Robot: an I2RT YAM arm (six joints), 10 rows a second.
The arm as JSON. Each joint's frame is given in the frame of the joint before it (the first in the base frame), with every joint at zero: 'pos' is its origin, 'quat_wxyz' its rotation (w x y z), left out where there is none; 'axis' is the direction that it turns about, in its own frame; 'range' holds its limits. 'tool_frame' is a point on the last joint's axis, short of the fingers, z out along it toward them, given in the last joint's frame.
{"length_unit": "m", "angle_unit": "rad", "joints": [
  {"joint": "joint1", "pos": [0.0, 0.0, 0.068], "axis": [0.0, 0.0, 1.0], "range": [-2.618, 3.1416]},
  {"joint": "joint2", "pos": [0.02, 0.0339, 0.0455], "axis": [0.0, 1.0, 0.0], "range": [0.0, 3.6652]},
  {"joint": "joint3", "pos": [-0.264, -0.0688, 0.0], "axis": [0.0, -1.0, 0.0], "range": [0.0, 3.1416]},
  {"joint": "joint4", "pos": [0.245, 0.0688, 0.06], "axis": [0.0, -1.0, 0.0], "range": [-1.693, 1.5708]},
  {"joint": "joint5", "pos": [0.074, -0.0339, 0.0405], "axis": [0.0, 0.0, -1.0], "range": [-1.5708, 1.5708]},
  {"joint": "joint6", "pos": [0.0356, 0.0, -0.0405], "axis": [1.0, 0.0, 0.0], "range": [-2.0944, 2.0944]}
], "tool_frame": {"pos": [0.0, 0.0, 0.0], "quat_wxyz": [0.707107, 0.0, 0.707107, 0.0]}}
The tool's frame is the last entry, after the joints.
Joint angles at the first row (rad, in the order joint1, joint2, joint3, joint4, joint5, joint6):
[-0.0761 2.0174 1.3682 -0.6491 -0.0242 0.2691]
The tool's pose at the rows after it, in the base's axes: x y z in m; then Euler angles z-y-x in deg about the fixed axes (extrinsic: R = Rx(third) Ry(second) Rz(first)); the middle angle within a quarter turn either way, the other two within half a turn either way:
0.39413, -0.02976, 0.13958, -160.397, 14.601, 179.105
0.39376, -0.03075, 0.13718, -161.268, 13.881, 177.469
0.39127, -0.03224, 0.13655, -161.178, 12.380, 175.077
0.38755, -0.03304, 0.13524, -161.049, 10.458, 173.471
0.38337, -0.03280, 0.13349, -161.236, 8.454, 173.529
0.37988, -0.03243, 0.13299, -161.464, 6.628, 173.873
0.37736, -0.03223, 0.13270, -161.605, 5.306, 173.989
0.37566, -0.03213, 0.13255, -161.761, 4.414, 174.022
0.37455, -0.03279, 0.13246, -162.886, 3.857, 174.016
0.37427, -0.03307, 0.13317, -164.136, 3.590, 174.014
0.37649, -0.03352, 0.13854, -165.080, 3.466, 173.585
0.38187, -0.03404, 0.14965, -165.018, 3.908, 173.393
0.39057, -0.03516, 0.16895, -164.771, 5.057, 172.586
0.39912, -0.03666, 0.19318, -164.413, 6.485, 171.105
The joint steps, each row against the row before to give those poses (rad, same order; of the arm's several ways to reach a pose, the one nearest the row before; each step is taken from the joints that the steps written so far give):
[0.0004 0.0160 -0.0004 -0.0008 0.0202 -0.0042]
[0.0000 0.0062 0.0000 -0.0041 0.0286 -0.0221]
[-0.0004 0.0003 0.0000 -0.0222 0.0427 -0.0073]
[0.0000 0.0000 -0.0031 -0.0278 0.0305 -0.0007]
[0.0000 0.0004 -0.0042 -0.0305 0.0023 0.0004]
[0.0000 0.0000 0.0000 -0.0325 -0.0030 0.0000]
[0.0000 0.0000 0.0000 -0.0232 0.0000 0.0000]
[0.0000 0.0000 0.0001 -0.0157 0.0007 -0.0012]
[-0.0019 0.0000 -0.0001 -0.0095 0.0008 -0.0206]
[-0.0008 -0.0003 0.0027 -0.0076 0.0004 -0.0221]
[0.0000 -0.0001 0.0233 -0.0249 0.0076 -0.0168]
[0.0000 0.0000 0.0473 -0.0392 0.0027 0.0000]
[0.0000 0.0000 0.0797 -0.0584 0.0122 0.0008]
[0.0000 -0.0003 0.0965 -0.0694 0.0233 0.0000]

